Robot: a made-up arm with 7 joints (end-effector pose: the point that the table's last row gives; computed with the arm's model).
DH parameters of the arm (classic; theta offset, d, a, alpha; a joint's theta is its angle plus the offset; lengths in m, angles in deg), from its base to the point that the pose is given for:
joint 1: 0 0.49 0 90
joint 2: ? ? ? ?
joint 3: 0 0.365 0.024 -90
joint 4: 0 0.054 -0.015 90
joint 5: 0 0.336 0 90
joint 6: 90 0.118 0.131 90
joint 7: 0 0.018 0 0
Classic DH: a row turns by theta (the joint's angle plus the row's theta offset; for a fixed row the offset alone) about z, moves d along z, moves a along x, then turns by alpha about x.
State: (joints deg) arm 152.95 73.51 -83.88 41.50 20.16 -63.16 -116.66
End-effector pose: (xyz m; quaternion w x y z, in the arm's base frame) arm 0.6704 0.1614 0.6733 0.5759 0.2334 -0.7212 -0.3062
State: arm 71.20 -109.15 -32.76 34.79 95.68 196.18 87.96
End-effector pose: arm 0.2307 0.3155 0.1128 0.7233 -0.0922 0.4107 -0.5475
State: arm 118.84 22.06 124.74 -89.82 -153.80 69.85 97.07
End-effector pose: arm 0.4890 0.1377 0.8791 0.6605 -0.6073 0.3860 0.2142
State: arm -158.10 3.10 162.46 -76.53 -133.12 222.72 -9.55
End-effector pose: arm -0.2495 0.1292 0.7697 0.7897 -0.4458 0.4009 -0.1299
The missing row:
joint 2: 0 0.067 0 -90
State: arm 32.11 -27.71 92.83 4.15 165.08 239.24 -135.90
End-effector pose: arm 0.1645 -0.0366 1.1319 0.2210 -0.8319 -0.4783 0.1741
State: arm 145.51 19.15 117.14 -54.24 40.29 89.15 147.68
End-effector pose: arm 0.1125 0.2474 1.0800 0.6952 -0.3826 -0.1202 -0.5965
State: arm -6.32 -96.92 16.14 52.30 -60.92 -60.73 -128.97
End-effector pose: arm 0.5901 -0.1582 0.1027 0.5290 -0.1597 -0.4798 0.6815
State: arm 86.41 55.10 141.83 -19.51 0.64 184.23 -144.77
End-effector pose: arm 0.0316 -0.4020 0.8790 0.7066 -0.5561 0.0892 -0.4284
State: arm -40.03 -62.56 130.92 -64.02 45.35 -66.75 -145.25
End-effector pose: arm 0.3086 -0.6366 0.7006 0.3954 -0.2032 0.3527 0.8234
